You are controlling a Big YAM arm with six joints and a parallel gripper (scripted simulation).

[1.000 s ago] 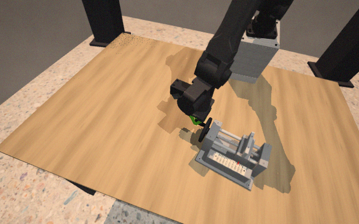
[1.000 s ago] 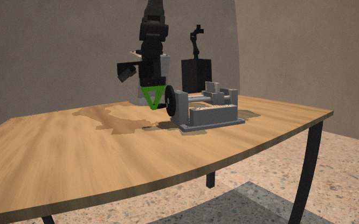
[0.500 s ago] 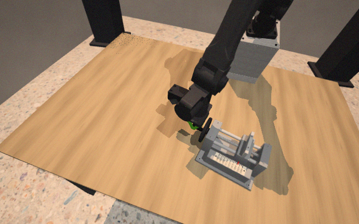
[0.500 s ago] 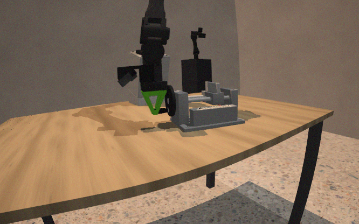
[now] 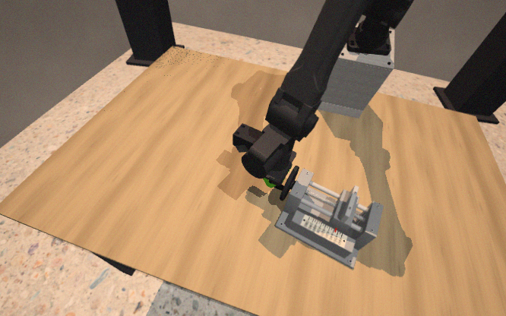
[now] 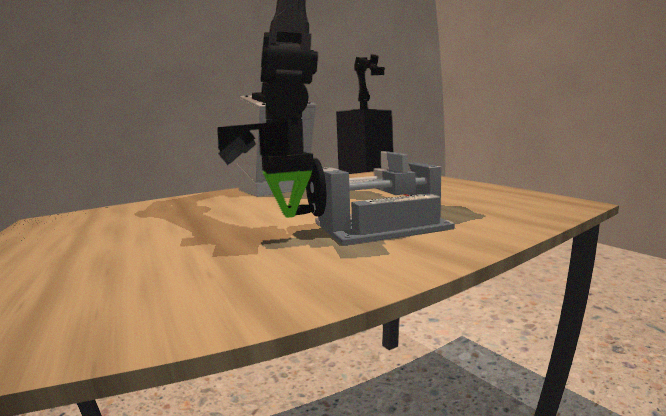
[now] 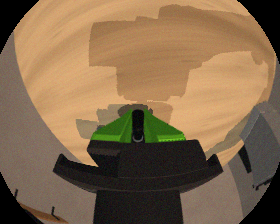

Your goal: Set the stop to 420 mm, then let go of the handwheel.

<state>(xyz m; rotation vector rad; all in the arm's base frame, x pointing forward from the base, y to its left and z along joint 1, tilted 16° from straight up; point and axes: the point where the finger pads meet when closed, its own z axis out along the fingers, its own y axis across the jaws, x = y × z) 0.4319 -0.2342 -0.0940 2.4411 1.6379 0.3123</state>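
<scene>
Right now my hand is 30 mm to the right of the black handwheel, 10 mm below it and 10 mm short of it. Also, from my hand: sliding stop block (170 mm to the left, 80 mm ahead, 50 mm above).
</scene>
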